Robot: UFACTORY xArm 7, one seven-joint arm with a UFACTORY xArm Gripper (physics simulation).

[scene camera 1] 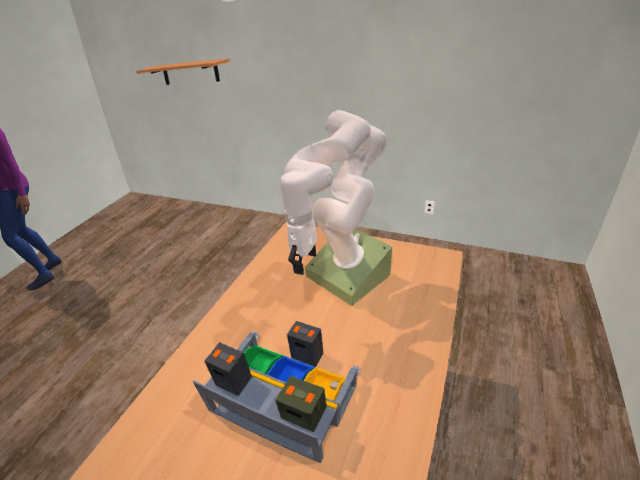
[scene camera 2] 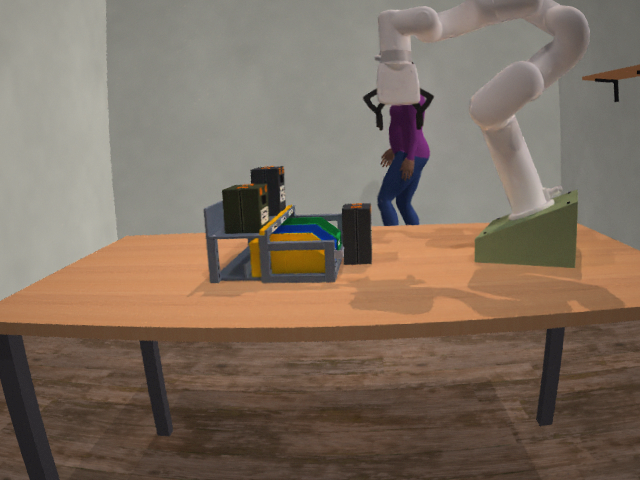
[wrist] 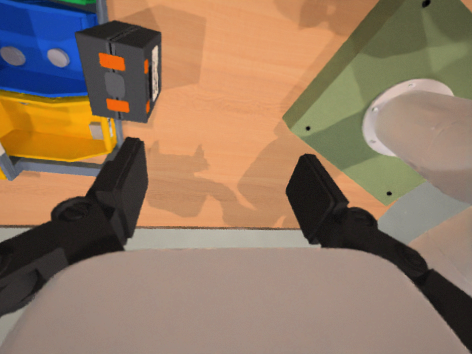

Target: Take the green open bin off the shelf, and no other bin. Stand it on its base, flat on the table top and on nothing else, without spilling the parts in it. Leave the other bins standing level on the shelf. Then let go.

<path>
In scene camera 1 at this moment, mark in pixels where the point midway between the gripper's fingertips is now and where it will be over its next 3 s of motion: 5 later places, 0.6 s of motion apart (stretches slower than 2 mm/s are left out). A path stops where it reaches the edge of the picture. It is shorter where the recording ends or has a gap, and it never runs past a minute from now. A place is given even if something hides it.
The gripper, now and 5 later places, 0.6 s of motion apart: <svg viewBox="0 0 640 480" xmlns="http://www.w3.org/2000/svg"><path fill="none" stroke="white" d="M305 264L246 260L198 294L203 297L196 284L196 284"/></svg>
</path>
